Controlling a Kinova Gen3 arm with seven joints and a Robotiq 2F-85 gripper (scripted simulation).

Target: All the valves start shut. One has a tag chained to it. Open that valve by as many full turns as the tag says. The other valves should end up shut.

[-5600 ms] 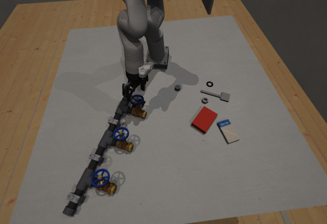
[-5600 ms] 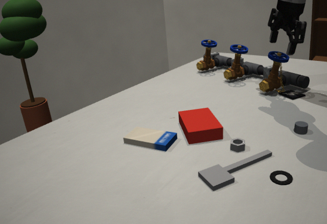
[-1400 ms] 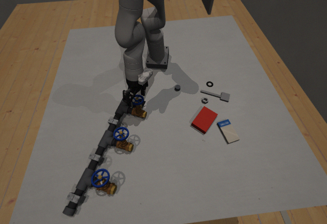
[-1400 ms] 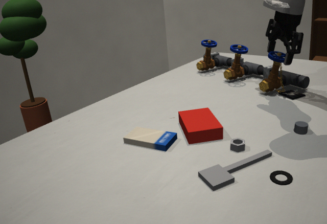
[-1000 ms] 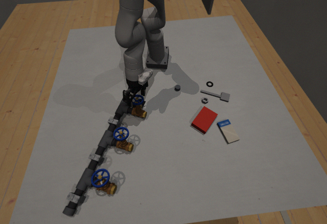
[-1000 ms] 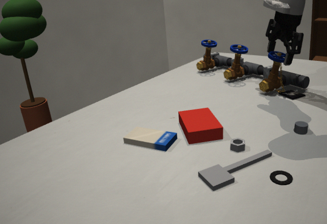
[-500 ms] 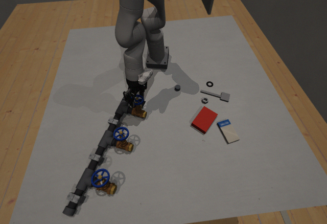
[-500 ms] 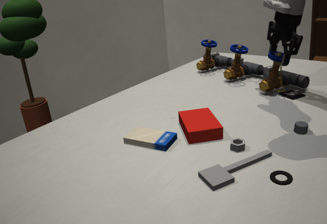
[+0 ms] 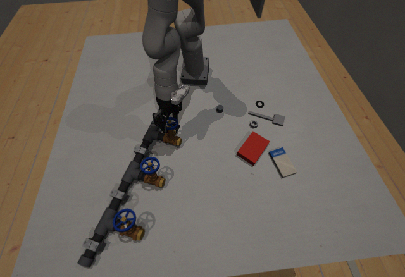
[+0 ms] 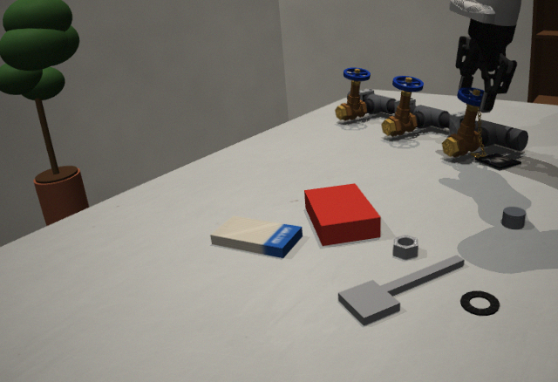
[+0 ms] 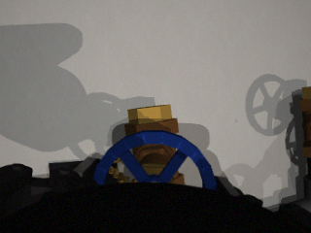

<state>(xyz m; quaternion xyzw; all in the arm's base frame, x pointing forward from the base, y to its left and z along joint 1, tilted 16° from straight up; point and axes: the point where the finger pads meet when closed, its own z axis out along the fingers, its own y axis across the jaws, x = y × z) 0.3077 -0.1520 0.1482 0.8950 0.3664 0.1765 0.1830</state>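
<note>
Right now my hand is 4 cm past the black tag and 12 cm above it. Also, from my hand: red block (13 cm ahead, 31 cm to the left, 11 cm below); then small grey cylinder (10 cm behind, 23 cm to the left, 11 cm below); then grey paddle-shaped tool (44 cm to the left, 12 cm below).
</note>
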